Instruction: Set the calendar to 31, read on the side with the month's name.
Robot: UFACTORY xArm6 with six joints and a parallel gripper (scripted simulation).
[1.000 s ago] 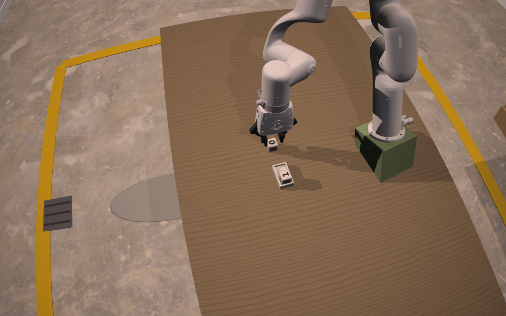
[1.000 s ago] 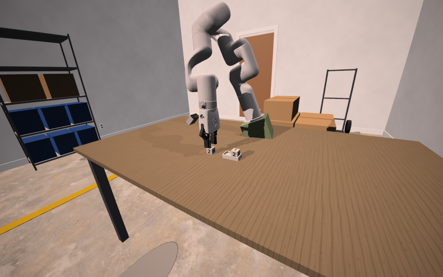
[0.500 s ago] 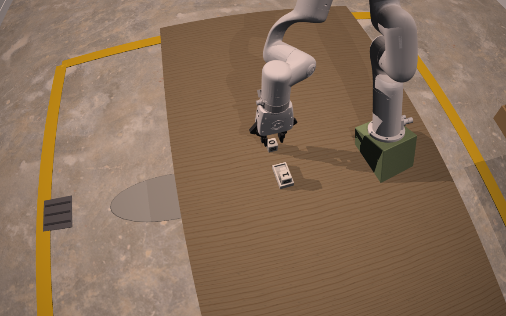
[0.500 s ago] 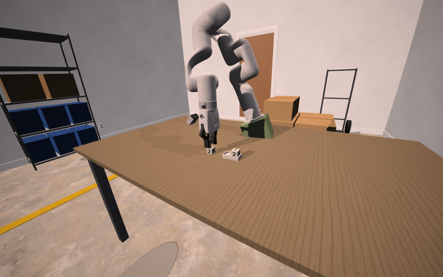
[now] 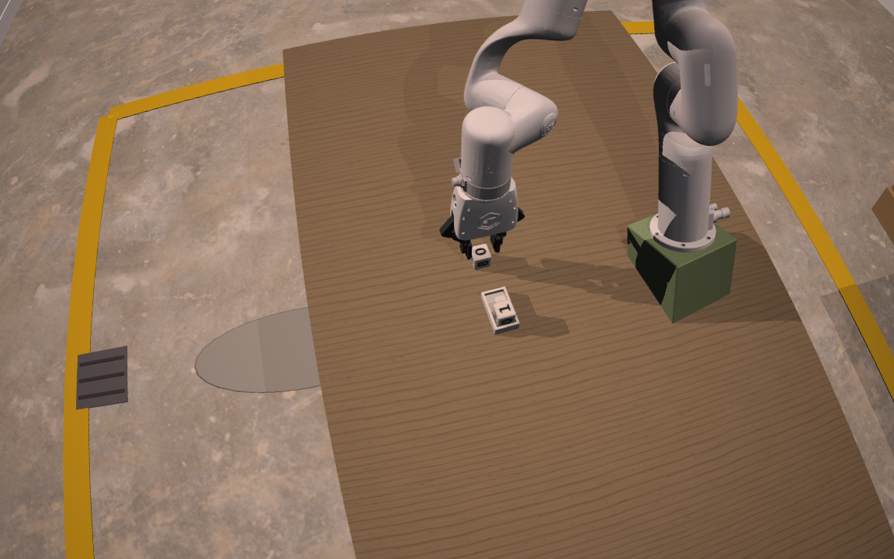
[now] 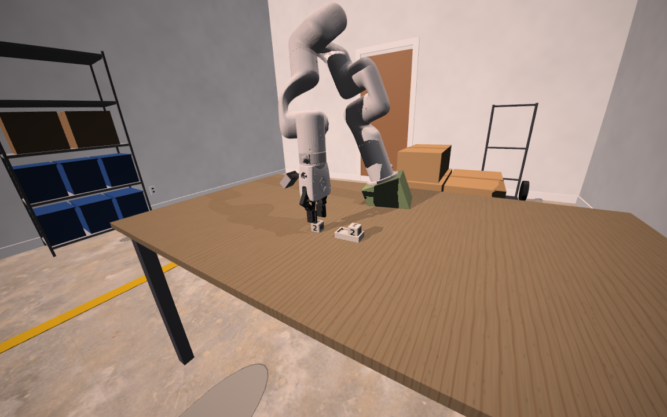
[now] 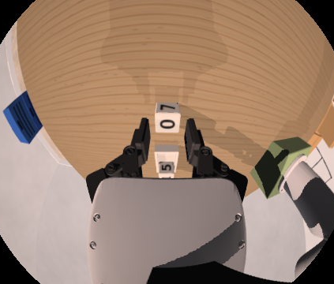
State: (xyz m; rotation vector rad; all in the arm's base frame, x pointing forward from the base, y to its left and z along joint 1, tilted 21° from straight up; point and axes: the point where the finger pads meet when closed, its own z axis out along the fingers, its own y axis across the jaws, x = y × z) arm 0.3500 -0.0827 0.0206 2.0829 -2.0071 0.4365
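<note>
Right now my hand is 120 mm to the right of the cube and 30 mm above it. Also, from my hand: tray: 110 mm to the left, 50 mm below.
</note>
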